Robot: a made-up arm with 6 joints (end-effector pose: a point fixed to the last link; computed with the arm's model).
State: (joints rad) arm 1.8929 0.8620 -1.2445 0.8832 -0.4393 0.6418
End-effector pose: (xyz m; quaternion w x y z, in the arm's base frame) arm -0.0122 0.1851 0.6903 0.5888 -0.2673 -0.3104 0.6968
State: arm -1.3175 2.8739 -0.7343 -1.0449 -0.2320 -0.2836
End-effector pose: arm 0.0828 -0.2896 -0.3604 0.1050 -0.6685 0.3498 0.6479
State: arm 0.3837 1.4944 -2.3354 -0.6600 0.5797 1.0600
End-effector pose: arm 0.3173 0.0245 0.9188 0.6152 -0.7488 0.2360 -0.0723
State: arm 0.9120 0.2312 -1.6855 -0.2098 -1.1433 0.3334
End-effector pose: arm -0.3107 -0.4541 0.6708 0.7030 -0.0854 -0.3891 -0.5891
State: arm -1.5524 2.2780 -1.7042 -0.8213 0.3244 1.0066
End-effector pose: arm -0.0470 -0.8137 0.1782 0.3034 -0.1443 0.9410 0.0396
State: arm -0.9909 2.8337 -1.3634 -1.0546 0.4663 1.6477
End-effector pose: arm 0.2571 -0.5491 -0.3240 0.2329 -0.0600 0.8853 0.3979
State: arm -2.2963 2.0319 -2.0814 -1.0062 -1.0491 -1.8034
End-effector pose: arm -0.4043 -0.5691 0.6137 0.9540 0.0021 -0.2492 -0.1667
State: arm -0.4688 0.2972 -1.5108 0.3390 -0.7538 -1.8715
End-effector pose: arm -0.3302 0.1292 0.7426 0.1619 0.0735 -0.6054 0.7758
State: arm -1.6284 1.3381 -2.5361 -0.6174 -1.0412 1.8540
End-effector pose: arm 0.0189 0.0329 1.0064 0.1278 -0.8401 0.0459 -0.5252
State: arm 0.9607 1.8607 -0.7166 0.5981 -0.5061 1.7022
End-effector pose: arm 0.3072 0.3436 0.0510 0.6512 -0.2604 0.4200 0.5760
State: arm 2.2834 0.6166 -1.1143 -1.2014 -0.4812 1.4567
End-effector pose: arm -0.0259 0.0101 0.7357 0.3930 -0.3752 -0.7839 0.3004
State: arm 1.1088 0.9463 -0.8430 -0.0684 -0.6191 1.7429
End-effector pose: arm 0.1715 0.2347 0.5329 0.6758 -0.3770 -0.2306 0.5899
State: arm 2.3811 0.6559 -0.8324 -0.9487 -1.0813 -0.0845
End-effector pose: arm -0.0907 0.0100 0.6243 0.5986 -0.2240 -0.7348 -0.2271
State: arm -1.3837 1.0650 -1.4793 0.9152 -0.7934 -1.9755
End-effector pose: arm 0.0045 -0.2446 0.7728 0.3465 0.0480 -0.8564 0.3797
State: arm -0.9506 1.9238 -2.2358 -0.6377 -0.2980 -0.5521
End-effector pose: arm 0.3730 -0.5322 0.7466 0.3754 0.5781 -0.6022 0.4028
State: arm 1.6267 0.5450 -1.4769 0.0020 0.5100 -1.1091
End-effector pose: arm 0.0279 -0.0805 0.7609 0.2270 -0.8094 -0.3578 -0.4065
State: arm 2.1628 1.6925 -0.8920 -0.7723 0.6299 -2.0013
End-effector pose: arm -0.2055 0.4238 0.1811 0.4602 -0.0792 0.5992 0.6503
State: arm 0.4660 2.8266 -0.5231 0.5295 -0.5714 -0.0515
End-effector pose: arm 0.2052 0.0315 -0.2803 0.1841 0.6474 -0.5246 -0.5213
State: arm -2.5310 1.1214 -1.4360 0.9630 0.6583 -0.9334
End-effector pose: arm -0.2225 -0.2439 0.6641 0.0976 -0.1692 0.9525 -0.2337
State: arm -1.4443 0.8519 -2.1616 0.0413 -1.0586 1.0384
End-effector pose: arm -0.0752 0.2716 0.9139 0.0730 -0.6119 -0.1775 -0.7673
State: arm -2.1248 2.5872 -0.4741 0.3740 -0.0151 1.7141
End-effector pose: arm -0.1079 -0.1507 -0.2068 0.4326 0.8435 0.3002 -0.1058
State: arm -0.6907 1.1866 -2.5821 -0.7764 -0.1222 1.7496
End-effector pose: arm -0.1279 0.0476 1.0180 0.5323 -0.6356 -0.0302 -0.5583
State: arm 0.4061 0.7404 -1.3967 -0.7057 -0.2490 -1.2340
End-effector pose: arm 0.0398 0.0018 0.8065 0.2775 0.5658 -0.2411 0.7380
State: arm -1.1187 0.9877 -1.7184 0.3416 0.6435 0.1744
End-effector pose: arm 0.0753 -0.1677 0.7999 0.4265 -0.5822 0.6445 -0.2525
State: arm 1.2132 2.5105 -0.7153 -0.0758 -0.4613 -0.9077
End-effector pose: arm 0.1665 0.3670 -0.2216 0.4574 0.7963 0.3732 -0.1318
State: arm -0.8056 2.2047 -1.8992 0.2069 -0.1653 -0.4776
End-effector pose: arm 0.5537 -0.6198 0.3335 0.1143 -0.6873 0.7079 -0.1162
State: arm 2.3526 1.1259 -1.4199 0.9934 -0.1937 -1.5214
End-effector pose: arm -0.2175 0.2215 0.7101 0.3711 -0.6926 -0.6184 -0.0119
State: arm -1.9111 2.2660 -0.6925 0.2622 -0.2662 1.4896
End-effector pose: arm -0.1645 -0.3778 -0.1365 0.6321 0.5099 0.5376 -0.2267
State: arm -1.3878 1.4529 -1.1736 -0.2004 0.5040 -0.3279
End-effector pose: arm 0.0575 -0.5078 0.4123 0.0529 -0.4428 0.8731 0.1969
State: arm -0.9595 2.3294 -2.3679 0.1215 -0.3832 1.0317
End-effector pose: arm 0.4542 -0.7267 0.4794 0.6988 -0.4626 0.4115 -0.3583
